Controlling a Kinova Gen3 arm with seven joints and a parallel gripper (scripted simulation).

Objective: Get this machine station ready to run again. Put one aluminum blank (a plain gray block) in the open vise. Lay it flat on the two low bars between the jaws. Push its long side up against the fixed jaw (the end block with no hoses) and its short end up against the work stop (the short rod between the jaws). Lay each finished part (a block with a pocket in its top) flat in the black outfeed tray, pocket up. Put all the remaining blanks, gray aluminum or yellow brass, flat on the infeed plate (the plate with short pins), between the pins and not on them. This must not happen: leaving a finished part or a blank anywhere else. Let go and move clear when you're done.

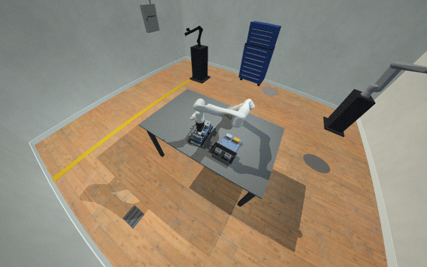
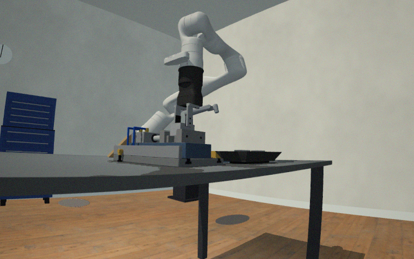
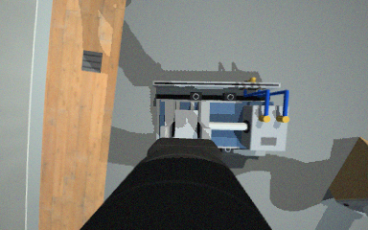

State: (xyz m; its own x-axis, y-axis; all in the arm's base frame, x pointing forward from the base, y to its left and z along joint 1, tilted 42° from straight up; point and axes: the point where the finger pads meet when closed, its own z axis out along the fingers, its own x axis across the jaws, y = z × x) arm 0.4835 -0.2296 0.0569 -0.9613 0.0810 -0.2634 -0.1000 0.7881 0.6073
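Now: the gray blank 3 cm below my hand. The rest, counted from my hand: yellow brass blank: 17 cm behind, 35 cm to the left, 10 cm below.
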